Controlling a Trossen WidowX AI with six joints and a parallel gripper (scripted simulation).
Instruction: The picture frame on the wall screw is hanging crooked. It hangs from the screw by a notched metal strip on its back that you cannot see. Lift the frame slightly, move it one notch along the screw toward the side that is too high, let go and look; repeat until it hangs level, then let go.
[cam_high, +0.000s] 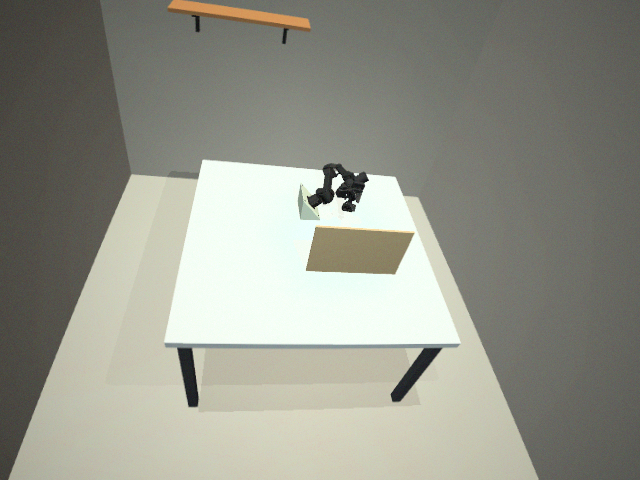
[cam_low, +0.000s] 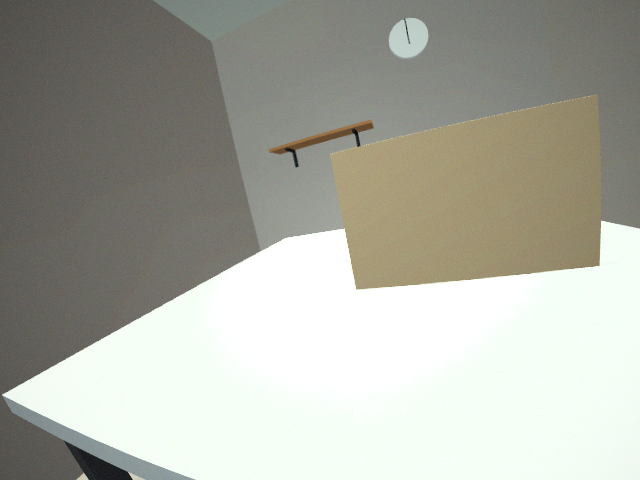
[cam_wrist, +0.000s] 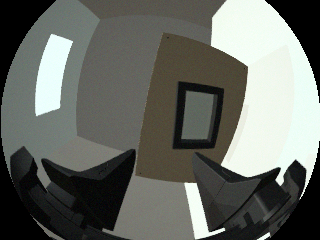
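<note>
The picture frame lies 190 mm ahead of my gripper tip, 90 mm below it and 30 mm to the right of it. Also, from my gripper tip: tan wall panel 200 mm ahead, 100 mm below, 20 mm to the right.
</note>
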